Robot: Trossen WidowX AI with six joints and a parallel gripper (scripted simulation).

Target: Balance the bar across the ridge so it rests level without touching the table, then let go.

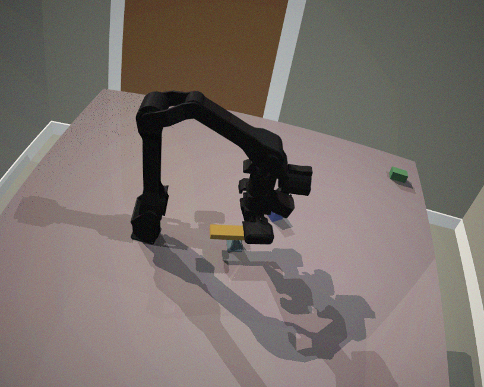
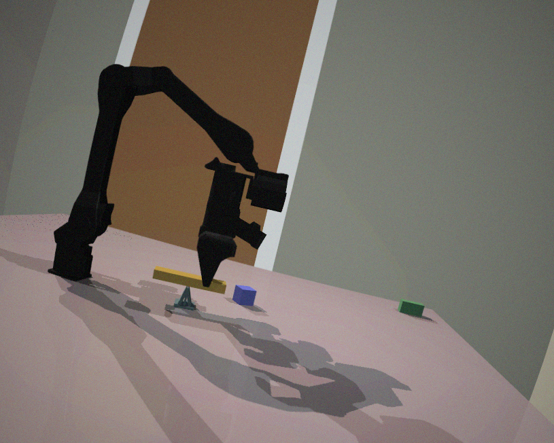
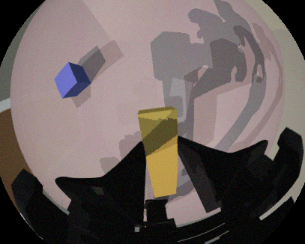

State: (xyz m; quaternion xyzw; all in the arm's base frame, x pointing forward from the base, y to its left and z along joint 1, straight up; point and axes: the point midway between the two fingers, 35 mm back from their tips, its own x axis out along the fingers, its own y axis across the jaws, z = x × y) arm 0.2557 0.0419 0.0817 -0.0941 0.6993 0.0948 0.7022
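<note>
Now: the yellow bar 3 cm behind my gripper tip and 1 cm to the right of it. Also, from my gripper tip: blue cube: 6 cm ahead, 13 cm to the left, 3 cm below; then green block: 48 cm ahead, 46 cm to the left, 3 cm below.
</note>
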